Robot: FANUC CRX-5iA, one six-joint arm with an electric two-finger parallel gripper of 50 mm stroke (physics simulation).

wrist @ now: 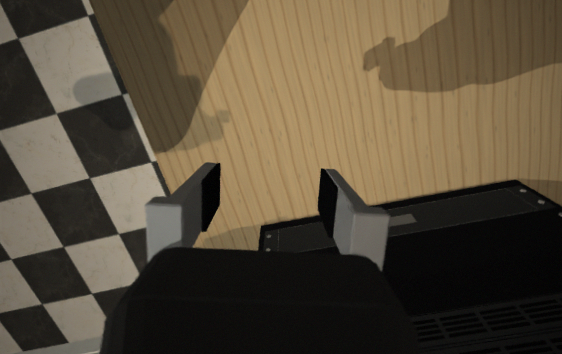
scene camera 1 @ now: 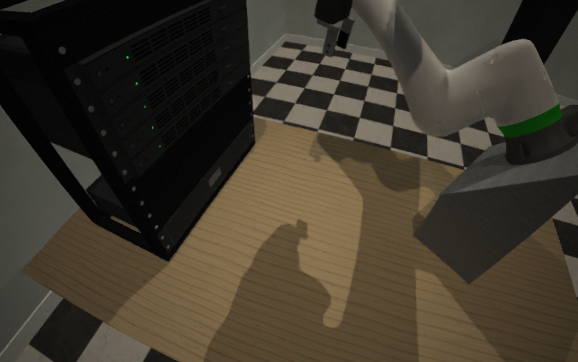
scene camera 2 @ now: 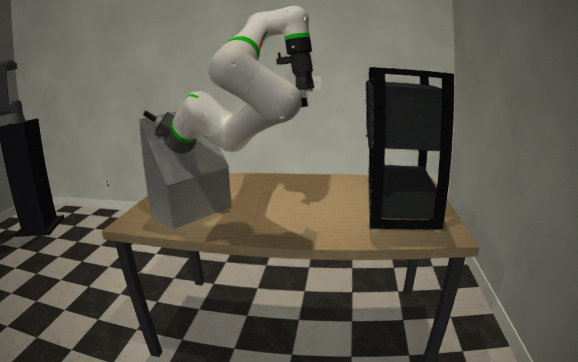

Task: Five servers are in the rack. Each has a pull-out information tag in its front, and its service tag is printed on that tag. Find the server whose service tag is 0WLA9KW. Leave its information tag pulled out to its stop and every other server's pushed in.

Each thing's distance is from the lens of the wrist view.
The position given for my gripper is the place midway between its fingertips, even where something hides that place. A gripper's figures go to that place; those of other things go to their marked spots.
my gripper [wrist: 269, 186]: 16 cm
black rack [wrist: 468, 264]: 52 cm
